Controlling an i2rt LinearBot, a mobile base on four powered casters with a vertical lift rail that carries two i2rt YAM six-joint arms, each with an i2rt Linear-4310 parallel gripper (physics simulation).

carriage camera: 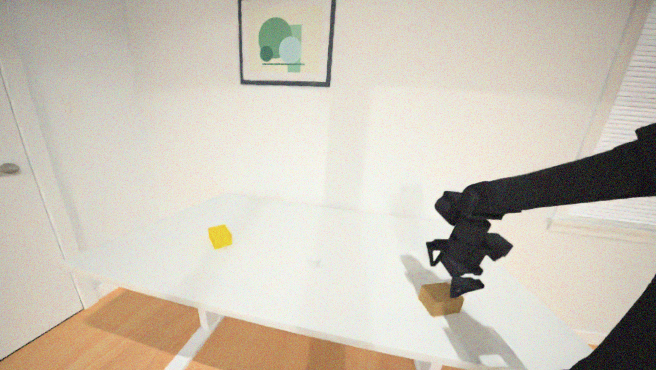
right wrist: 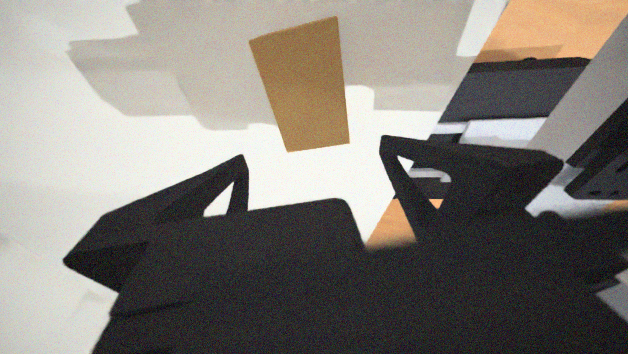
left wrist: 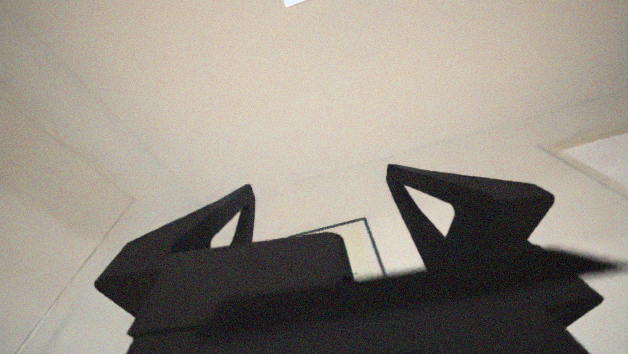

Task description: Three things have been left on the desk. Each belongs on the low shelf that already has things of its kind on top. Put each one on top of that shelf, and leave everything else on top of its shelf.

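Places are measured from the left arm's base along level axes (x ahead, y left, z up), in metres.
Pixels of known places: left gripper, fingertip midpoint: (left wrist: 320,181); right gripper, fingertip midpoint: (carriage camera: 441,280) (right wrist: 314,152).
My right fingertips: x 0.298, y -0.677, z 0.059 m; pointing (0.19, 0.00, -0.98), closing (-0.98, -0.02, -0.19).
Note:
Ahead of a thing's pixels: the offset from my right fingertips to its middle. Level surfaces: height alone.
A brown block {0.007 m ahead, 0.020 m right, 0.071 m down} (carriage camera: 441,300) (right wrist: 305,85) lies on the white desk {0.095 m down} (carriage camera: 300,300) (right wrist: 165,155), near the desk's front right in the carriage view. A yellow block {0.275 m ahead, 0.731 m left, 0.073 m down} (carriage camera: 220,236) lies at the desk's left part. My right gripper (carriage camera: 442,278) (right wrist: 314,152) is open and empty, just above the brown block; in the right wrist view the block shows beyond and between the fingertips. One finger hides a corner of the block in the carriage view. My left gripper (left wrist: 320,181) is open and empty, facing the wall and ceiling. A third thing and the low shelves do not show.
A framed picture (carriage camera: 330,55) hangs on the wall behind the desk. A door (carriage camera: 30,240) is at the left and a window blind (carriage camera: 632,165) at the right. Dark and grey robot parts (right wrist: 515,92) show beyond the desk edge in the right wrist view.

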